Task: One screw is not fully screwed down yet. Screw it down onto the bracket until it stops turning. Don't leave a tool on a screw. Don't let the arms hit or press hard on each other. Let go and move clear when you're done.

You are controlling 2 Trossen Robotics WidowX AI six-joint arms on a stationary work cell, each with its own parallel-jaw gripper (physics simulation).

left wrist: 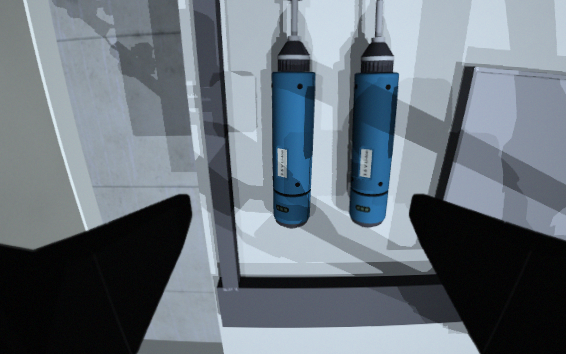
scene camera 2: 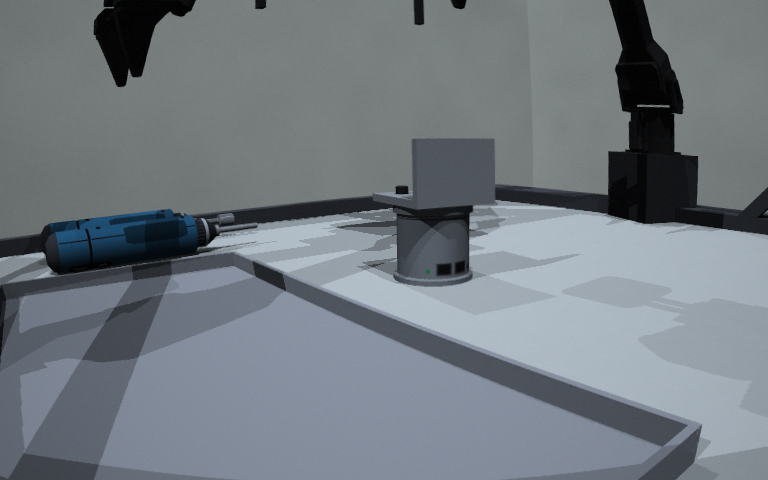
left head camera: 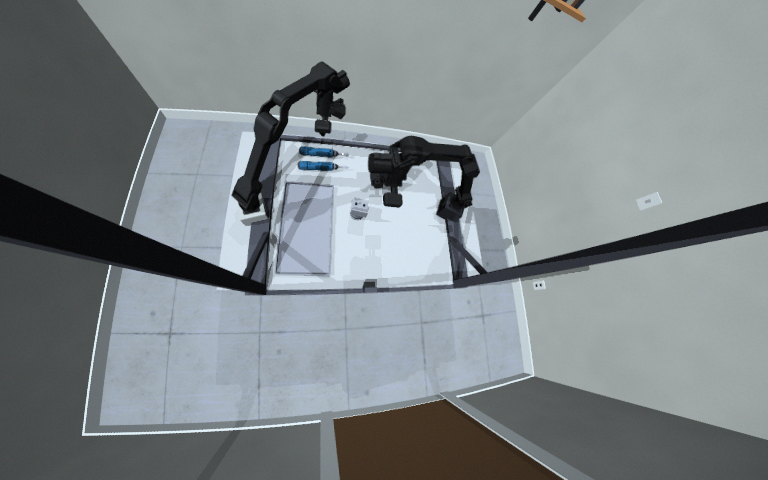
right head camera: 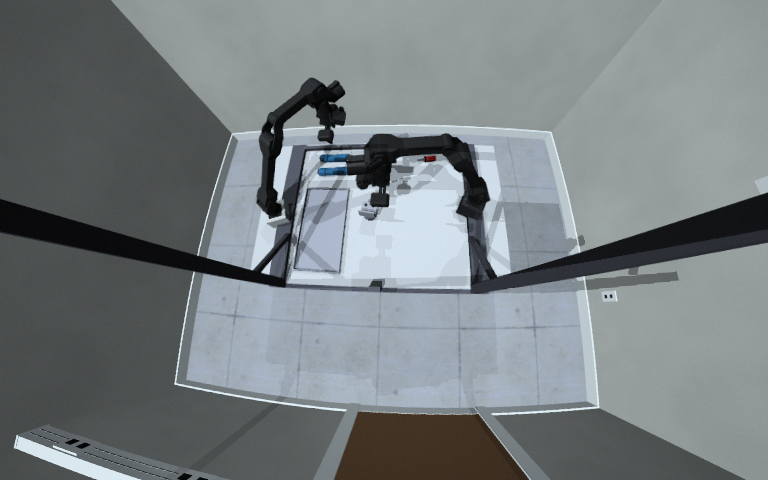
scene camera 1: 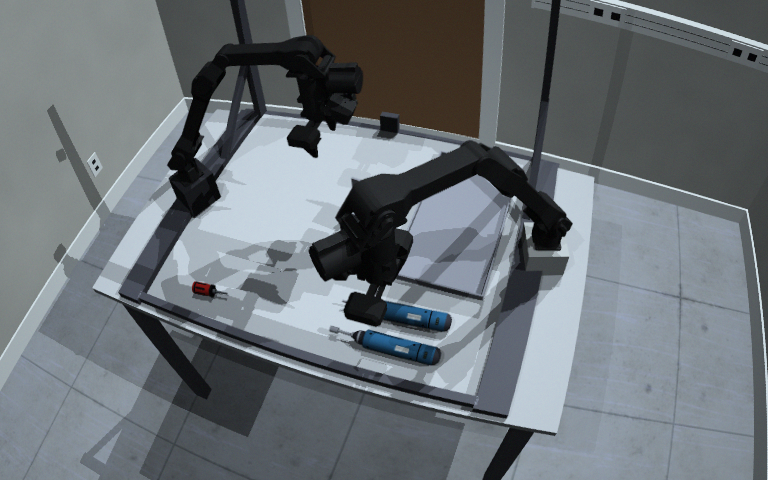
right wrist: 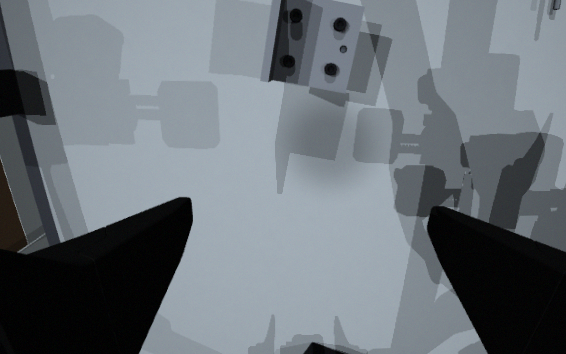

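Where they show: left gripper, fingertip midpoint: [left wrist: 301, 205] [scene camera 2: 128, 82] [scene camera 1: 382, 301]; right gripper, fingertip midpoint: [left head camera: 385, 193] [right head camera: 382, 193] [scene camera 1: 324, 143] [right wrist: 311, 213]; left arm's base at its link origin: [left head camera: 250, 206] [right head camera: 274, 211] [scene camera 1: 546, 239]; right arm's base at its link origin: [scene camera 2: 652, 153] [left head camera: 456, 204] [right head camera: 475, 199] [scene camera 1: 189, 175].
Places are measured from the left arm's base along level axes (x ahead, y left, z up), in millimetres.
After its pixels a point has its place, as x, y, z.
A grey angle bracket [left head camera: 359, 203] {441, -91, -6} [scene camera 2: 453, 172] {415, -143, 12} [right wrist: 336, 50] {445, -97, -7} sits on a round grey base [scene camera 2: 433, 243] {410, -129, -40}. In the right wrist view it bears several black screws; which one stands higher is not clear. One screw [scene camera 2: 401, 189] {422, -92, -3} shows in scene camera 2. Two blue electric screwdrivers lie side by side: one with a socket tip [scene camera 1: 399, 346] {333, 248, -33} [left wrist: 292, 130] {356, 235, -32}, one with a thin bit [scene camera 1: 419, 318] {293, 179, -36} [left wrist: 375, 130] {335, 161, -33}. My left gripper [scene camera 1: 365, 310] [left wrist: 301, 205] {359, 234, 118} is open and empty above them. My right gripper [left head camera: 392, 199] {500, -141, 163} [right wrist: 311, 213] {500, -141, 163} is open and empty, high near the bracket.
A red-handled tool [right head camera: 429, 159] {795, 94, -50} [scene camera 1: 203, 288] {797, 110, -45} lies on the table near the right arm's side. A shallow grey tray [left head camera: 333, 226] {303, -144, -58} [scene camera 2: 453, 345] {272, -227, -58} lies between the left arm's base and the bracket. A dark block [left head camera: 369, 284] {371, -451, -16} [scene camera 1: 389, 122] {376, -448, -33} stands at the table's edge rail.
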